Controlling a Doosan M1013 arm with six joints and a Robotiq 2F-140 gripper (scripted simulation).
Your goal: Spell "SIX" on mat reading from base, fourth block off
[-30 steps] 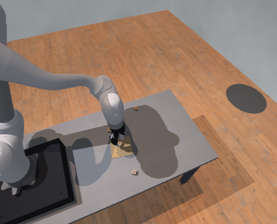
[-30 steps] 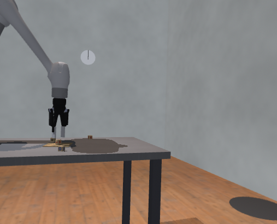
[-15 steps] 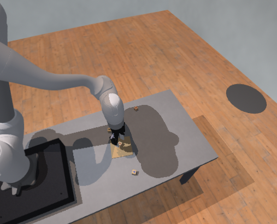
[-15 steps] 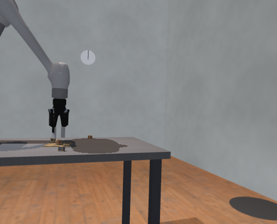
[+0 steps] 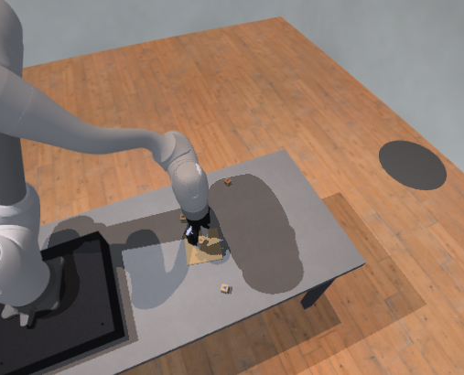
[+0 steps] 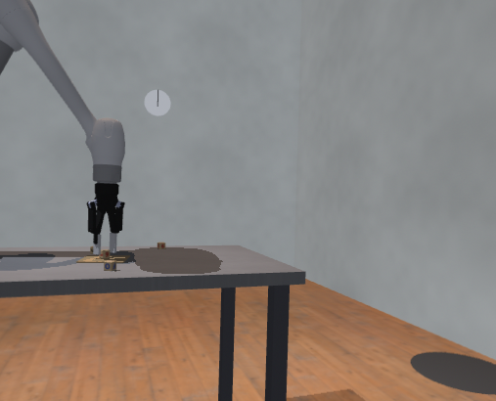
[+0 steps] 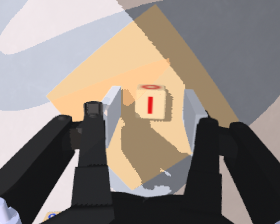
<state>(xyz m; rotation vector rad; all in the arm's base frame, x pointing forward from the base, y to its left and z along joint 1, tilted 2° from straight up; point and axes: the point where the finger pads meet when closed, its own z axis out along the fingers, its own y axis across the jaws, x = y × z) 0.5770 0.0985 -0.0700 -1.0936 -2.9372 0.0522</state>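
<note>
The tan mat lies 10 mm to the right of my hand and 50 mm below it. From my hand the other things lie so: block: 60 mm behind, 130 mm to the left, 40 mm below.
</note>
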